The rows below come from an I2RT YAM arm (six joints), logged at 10 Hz.
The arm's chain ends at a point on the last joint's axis. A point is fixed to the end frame.
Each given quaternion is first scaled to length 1.
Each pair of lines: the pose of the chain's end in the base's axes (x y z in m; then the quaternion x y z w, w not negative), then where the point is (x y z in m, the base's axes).
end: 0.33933 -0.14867 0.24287 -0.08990 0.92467 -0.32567 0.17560
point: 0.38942 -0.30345 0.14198
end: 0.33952 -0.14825 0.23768 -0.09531 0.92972 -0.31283 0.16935
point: 0.38910 -0.30008 0.13216
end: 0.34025 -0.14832 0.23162 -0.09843 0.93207 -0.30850 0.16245
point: 0.38846 -0.29927 0.12421
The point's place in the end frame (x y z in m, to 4 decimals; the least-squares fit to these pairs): 0.0241 -0.0581 0.1808
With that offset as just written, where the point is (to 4 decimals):
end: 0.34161 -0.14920 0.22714 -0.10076 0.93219 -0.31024 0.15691
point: 0.3886 -0.3007 0.1199
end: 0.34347 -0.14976 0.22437 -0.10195 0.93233 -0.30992 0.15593
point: 0.3905 -0.3011 0.1170
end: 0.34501 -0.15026 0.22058 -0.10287 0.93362 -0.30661 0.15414
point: 0.3917 -0.3009 0.1121
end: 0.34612 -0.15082 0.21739 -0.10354 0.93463 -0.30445 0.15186
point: 0.3922 -0.3010 0.1080
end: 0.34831 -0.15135 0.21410 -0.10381 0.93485 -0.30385 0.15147
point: 0.3944 -0.3014 0.1045
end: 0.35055 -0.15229 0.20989 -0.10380 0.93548 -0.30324 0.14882
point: 0.3958 -0.3023 0.0999
